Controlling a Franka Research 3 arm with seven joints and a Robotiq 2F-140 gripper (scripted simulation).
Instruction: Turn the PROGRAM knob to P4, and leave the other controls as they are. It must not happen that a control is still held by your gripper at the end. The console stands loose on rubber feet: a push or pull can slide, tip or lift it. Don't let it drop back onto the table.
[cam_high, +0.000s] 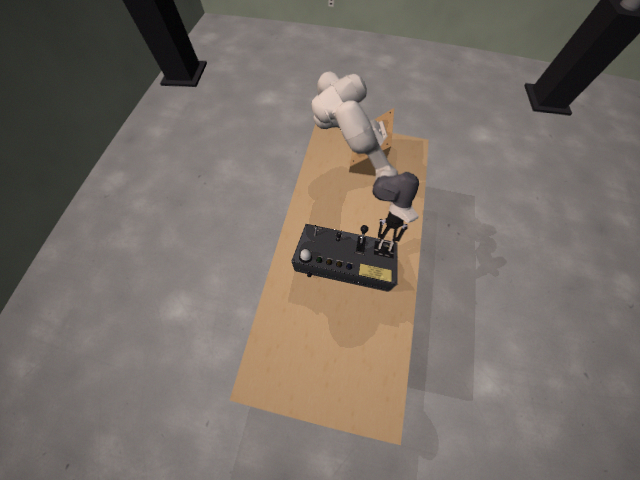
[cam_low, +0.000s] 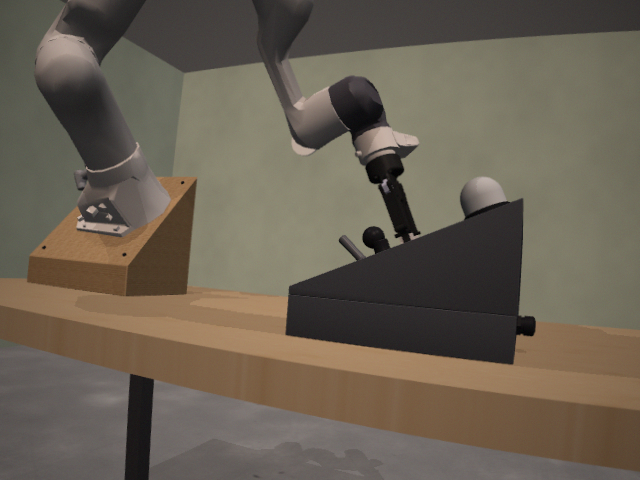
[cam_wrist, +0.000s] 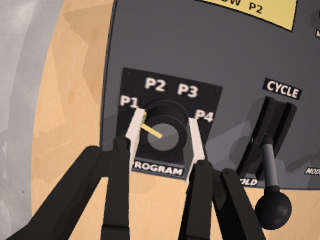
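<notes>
Now: the black ball lever 12 cm to the right of my hand, 3 cm behind it and 1 cm below it. Round my hand: dark sloped console (18 cm to the right, 4 cm below, 2 cm ahead); mode button (24 cm to the right, 2 cm below, 2 cm behind); check toggle (36 cm to the right, 4 cm behind, 2 cm below).
</notes>
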